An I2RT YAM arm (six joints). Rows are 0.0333 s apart.
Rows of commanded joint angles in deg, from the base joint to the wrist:
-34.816 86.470 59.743 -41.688 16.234 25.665
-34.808 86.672 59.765 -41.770 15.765 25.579
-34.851 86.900 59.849 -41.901 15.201 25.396
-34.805 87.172 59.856 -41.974 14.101 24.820
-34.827 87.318 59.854 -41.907 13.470 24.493
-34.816 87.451 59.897 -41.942 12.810 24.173
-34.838 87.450 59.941 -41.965 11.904 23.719
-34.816 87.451 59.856 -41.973 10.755 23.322
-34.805 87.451 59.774 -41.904 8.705 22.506
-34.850 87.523 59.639 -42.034 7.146 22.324
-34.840 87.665 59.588 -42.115 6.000 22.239
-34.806 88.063 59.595 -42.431 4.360 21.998
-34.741 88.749 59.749 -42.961 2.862 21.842
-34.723 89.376 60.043 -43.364 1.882 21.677
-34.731 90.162 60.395 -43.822 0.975 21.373
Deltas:
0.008 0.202 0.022 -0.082 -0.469 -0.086
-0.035 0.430 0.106 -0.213 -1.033 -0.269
0.011 0.702 0.113 -0.286 -2.133 -0.845
-0.011 0.848 0.111 -0.219 -2.764 -1.172
0.000 0.981 0.154 -0.254 -3.424 -1.492
-0.022 0.980 0.198 -0.277 -4.330 -1.946
0.000 0.981 0.113 -0.285 -5.479 -2.343
0.011 0.981 0.031 -0.216 -7.529 -3.159
-0.034 1.053 -0.104 -0.346 -9.088 -3.341
-0.024 1.195 -0.155 -0.427 -10.234 -3.426
0.010 1.593 -0.148 -0.743 -11.874 -3.667
0.075 2.279 0.006 -1.273 -13.372 -3.823
0.093 2.906 0.300 -1.676 -14.352 -3.988
0.085 3.692 0.652 -2.134 -15.259 -4.292

